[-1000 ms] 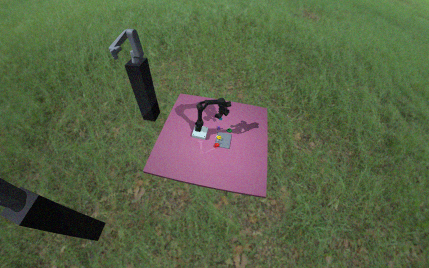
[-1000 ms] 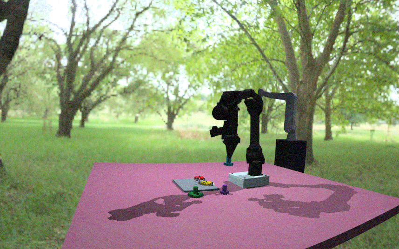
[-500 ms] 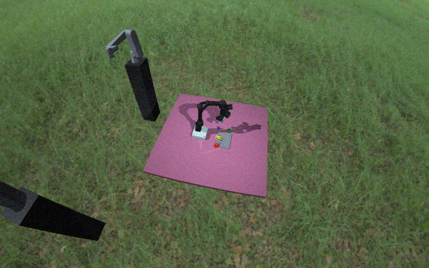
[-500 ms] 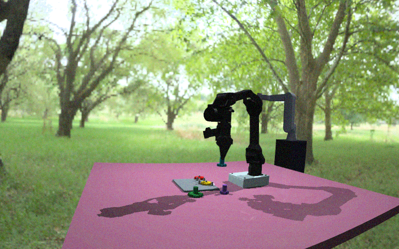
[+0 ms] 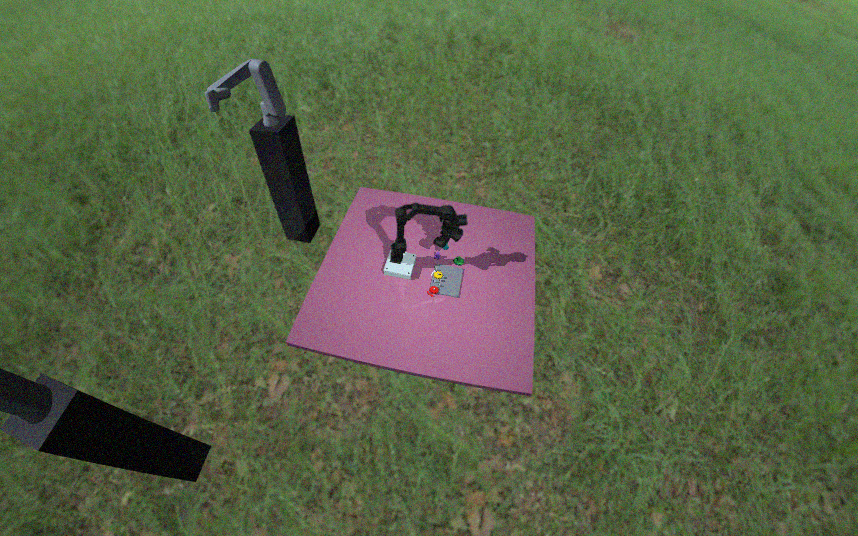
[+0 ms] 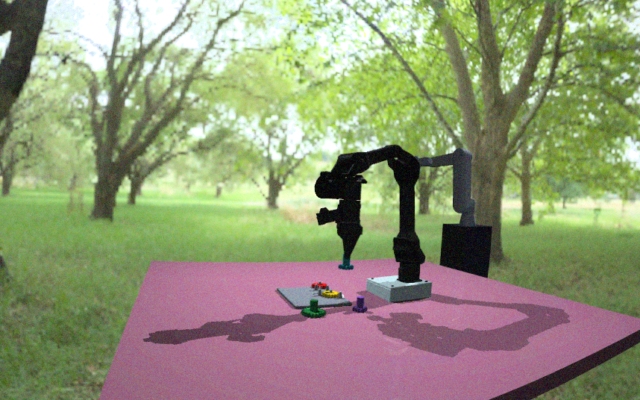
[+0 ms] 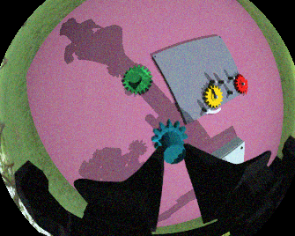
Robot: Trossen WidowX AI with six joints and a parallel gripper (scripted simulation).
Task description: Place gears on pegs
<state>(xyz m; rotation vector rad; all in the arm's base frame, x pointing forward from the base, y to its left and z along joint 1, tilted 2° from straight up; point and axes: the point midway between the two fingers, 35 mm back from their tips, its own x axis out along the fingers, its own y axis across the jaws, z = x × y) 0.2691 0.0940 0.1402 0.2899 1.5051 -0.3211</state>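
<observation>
Now: the red gear 240 mm to the right of my gripper tip, 130 mm below it and 20 mm behind it. The rest, counted from my gripper tip: teal gear 10 mm below; then green gear 130 mm below, 90 mm ahead, 10 mm to the left; then purple gear 130 mm below, 40 mm behind, 20 mm to the left.
</observation>
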